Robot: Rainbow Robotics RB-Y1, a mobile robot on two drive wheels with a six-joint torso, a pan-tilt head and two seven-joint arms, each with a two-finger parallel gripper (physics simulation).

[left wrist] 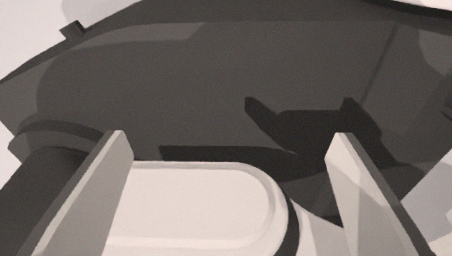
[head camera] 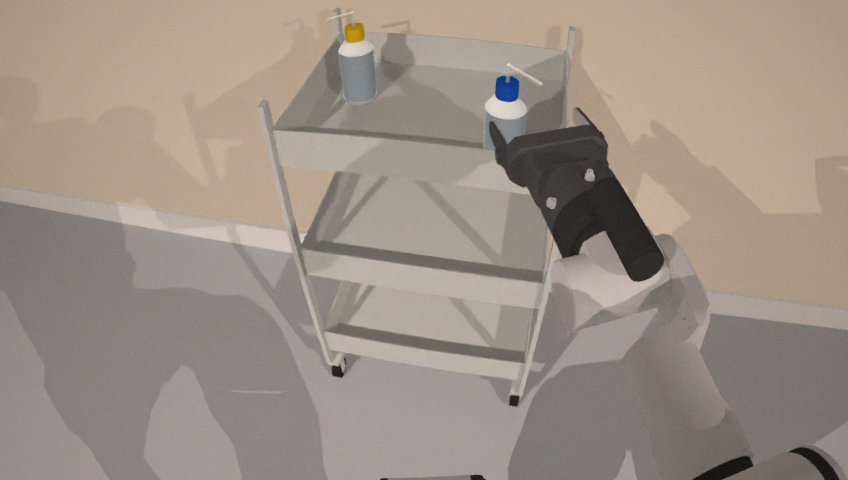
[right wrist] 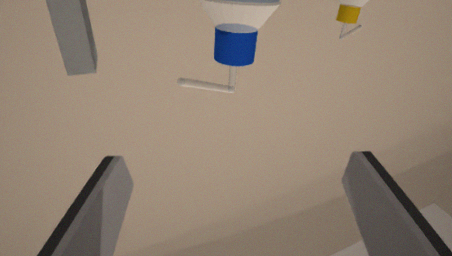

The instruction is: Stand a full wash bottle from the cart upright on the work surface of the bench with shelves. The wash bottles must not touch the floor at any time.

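Frame: origin at the robot's base, x ahead, y left, z up, level; metres.
Seen in the pictures: left gripper, between the fingertips: (left wrist: 228,144); right gripper, between the fingertips: (head camera: 535,120) (right wrist: 237,168).
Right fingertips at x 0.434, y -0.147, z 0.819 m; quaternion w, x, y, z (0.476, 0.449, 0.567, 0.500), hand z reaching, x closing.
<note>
Offsets run from my right fingertips to a thing's middle. Level surfaces: height alone.
A wash bottle with a blue cap @[dx +0.105, dy +0.007, dz -0.069 m] (head camera: 505,113) (right wrist: 236,46) stands upright on the top tray of the grey cart (head camera: 380,148), near its front right corner. A wash bottle with a yellow cap @[dx +0.313, dy +0.247, dz -0.069 m] (head camera: 358,71) (right wrist: 348,14) stands upright at the back left of the same tray. My right gripper (head camera: 535,118) (right wrist: 237,168) is open and empty; in the head view one fingertip overlaps the blue-capped bottle's right-hand side of the cart. My left gripper (left wrist: 228,144) is open and empty, above parts of my own body. The bench with shelves does not show.
The cart has two lower shelves and upright corner posts (head camera: 279,178) that rise above the top tray; one post (right wrist: 75,40) also shows in the right wrist view. A beige wall (head camera: 148,71) is close behind the cart. Grey floor @[dz -0.819 m] (head camera: 416,428) lies in front.
</note>
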